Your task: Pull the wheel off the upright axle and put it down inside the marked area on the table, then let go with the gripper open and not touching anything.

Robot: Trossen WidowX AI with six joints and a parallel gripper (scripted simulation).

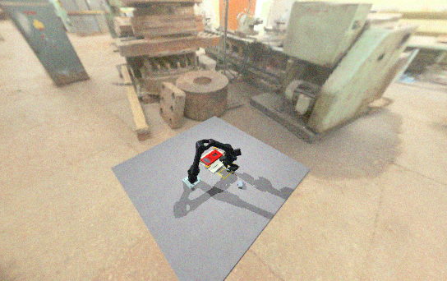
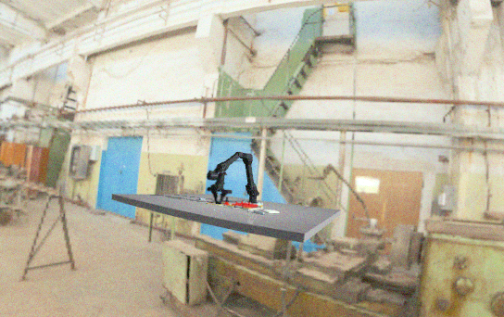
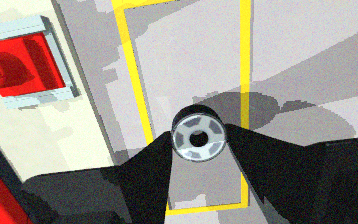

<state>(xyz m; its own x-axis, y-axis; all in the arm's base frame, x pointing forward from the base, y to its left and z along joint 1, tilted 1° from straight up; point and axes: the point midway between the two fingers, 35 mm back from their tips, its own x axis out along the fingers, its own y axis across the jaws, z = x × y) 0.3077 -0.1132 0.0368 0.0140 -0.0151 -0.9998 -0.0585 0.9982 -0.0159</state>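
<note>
My gripper tip is now right at the wheel. The rest, counted from my gripper tip: pale block: 3 cm behind, 18 cm to the right.
</note>
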